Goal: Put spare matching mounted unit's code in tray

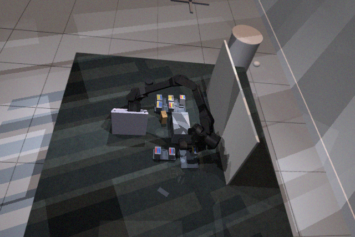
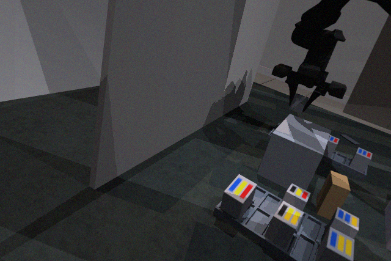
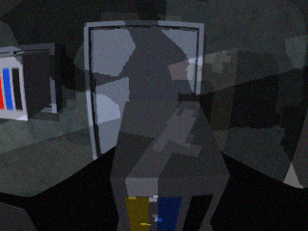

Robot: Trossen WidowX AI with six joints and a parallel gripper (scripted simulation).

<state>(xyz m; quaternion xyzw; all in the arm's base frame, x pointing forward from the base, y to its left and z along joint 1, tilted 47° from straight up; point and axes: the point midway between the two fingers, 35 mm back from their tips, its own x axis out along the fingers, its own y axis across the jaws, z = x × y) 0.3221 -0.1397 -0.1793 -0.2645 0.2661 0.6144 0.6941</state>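
Now: the grey tray 8 cm below my gripper tip, 1 cm to the left of it and 1 cm behind it. The rest, counted from my gripper tip: grey spare block 3 cm above; then mounted unit 20 cm to the left, 4 cm below, 4 cm behind; then rack 15 cm behind, 8 cm below, 4 cm to the left.
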